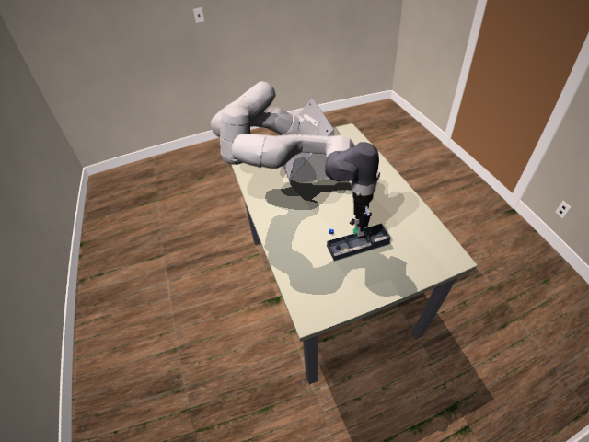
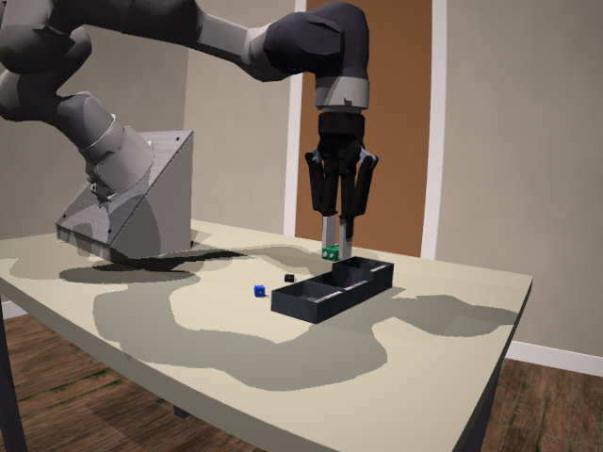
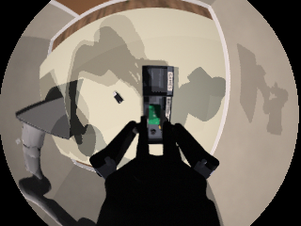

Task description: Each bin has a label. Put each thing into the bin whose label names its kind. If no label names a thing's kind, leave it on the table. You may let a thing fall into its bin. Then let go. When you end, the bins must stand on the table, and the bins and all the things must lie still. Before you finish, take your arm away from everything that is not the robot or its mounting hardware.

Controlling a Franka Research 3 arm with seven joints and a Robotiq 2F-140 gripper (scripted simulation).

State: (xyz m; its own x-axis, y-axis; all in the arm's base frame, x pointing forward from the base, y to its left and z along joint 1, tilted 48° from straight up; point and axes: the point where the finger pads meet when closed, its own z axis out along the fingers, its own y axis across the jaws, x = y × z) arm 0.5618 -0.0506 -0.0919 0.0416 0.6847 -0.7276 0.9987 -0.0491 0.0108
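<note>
The green block lies 30 mm below my hand and 10 mm to the right of it. Round my hand: tan ring (90 mm below, 70 mm to the right, 30 mm ahead); then small blue cube (100 mm below, 90 mm behind, 80 mm to the right); then joined bins (80 mm below, 10 mm ahead).
</note>
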